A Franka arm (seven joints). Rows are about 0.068 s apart.
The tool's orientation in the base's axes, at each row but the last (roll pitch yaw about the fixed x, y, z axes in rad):
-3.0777, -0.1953, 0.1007
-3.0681, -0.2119, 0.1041
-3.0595, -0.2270, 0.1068
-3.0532, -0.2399, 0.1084
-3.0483, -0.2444, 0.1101
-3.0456, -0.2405, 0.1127
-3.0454, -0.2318, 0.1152
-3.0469, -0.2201, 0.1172
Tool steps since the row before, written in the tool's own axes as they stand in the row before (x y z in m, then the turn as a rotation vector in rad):
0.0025, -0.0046, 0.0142, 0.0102, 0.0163, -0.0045
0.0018, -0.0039, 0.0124, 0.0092, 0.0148, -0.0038
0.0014, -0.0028, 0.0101, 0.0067, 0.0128, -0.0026
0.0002, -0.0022, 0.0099, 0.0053, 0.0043, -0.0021
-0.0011, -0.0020, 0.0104, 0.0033, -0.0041, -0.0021
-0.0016, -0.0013, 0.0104, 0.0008, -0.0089, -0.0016
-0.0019, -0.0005, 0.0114, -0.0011, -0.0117, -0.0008
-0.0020, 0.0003, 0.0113, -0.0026, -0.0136, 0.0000
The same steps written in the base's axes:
0.0046, 0.0060, -0.0131, 0.0110, -0.0155, 0.0054
0.0038, 0.0052, -0.0114, 0.0099, -0.0141, 0.0046
0.0032, 0.0040, -0.0093, 0.0075, -0.0122, 0.0030
0.0021, 0.0033, -0.0093, 0.0052, -0.0039, 0.0029
0.0011, 0.0031, -0.0101, 0.0022, 0.0041, 0.0032
0.0006, 0.0024, -0.0103, -0.0008, 0.0087, 0.0026
0.0006, 0.0017, -0.0114, -0.0028, 0.0113, 0.0016
0.0004, 0.0008, -0.0114, -0.0044, 0.0131, 0.0007

